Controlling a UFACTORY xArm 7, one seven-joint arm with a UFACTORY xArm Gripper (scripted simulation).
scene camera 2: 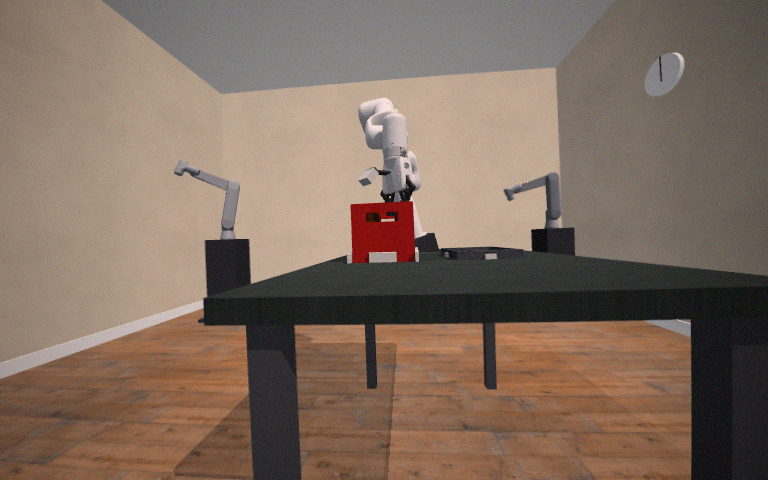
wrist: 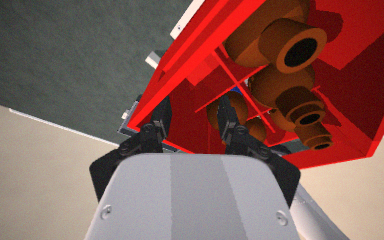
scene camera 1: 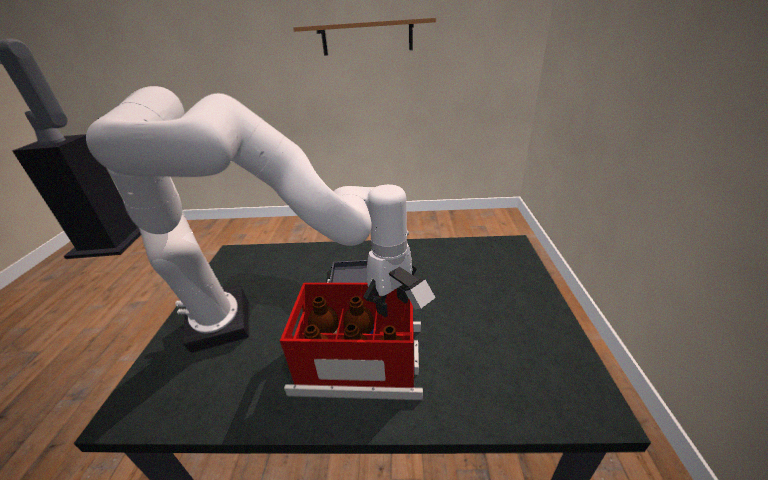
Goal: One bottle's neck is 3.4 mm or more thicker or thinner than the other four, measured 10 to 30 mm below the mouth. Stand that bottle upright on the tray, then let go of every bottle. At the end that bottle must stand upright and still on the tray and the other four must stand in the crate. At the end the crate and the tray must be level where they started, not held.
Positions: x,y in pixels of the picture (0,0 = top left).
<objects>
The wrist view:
my gripper: 194,104
bottle: 236,98
crate: 204,72
</objects>
